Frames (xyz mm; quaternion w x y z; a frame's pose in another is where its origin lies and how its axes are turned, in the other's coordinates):
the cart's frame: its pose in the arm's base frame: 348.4 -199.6 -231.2 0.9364 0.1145 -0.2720 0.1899
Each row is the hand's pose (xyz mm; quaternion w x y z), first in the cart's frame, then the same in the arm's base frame.
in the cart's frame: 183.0 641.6 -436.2 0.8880 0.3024 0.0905 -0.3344
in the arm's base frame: 426.2 571.2 -418.9 0.8850 0.4586 -0.0611 -0.0519
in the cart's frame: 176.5 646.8 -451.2 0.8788 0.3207 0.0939 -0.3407
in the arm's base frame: 426.0 578.7 -434.3 0.8764 0.4758 -0.0512 -0.0542
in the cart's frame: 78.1 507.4 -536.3 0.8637 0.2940 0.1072 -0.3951
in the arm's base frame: 447.1 451.2 -574.5 0.8793 0.4613 -0.0335 -0.1137
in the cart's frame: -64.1 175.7 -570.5 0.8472 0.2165 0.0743 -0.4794
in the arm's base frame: 490.8 121.3 -718.2 0.8798 0.4160 -0.0649 -0.2206
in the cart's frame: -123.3 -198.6 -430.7 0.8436 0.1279 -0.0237 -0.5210
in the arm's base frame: 535.9 -278.0 -677.1 0.8678 0.3626 -0.1677 -0.2956
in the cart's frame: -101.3 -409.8 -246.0 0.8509 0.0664 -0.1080 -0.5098
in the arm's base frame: 555.3 -520.7 -535.9 0.8566 0.3188 -0.2616 -0.3101
